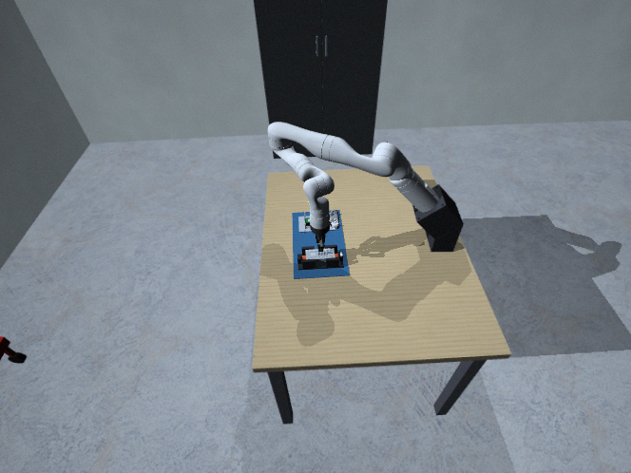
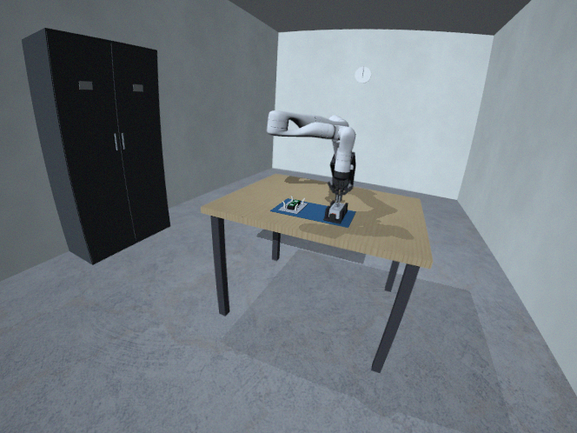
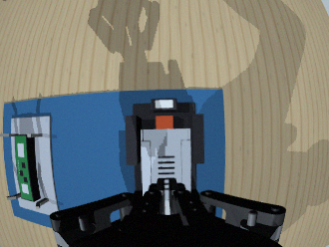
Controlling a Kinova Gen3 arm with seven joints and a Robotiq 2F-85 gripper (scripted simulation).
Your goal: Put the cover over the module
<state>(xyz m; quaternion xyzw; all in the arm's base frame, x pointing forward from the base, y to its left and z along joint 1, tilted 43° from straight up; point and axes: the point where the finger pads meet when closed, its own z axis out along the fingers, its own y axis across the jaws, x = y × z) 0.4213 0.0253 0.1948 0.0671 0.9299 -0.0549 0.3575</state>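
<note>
My hand is 6 cm above the light grey cover.
</note>
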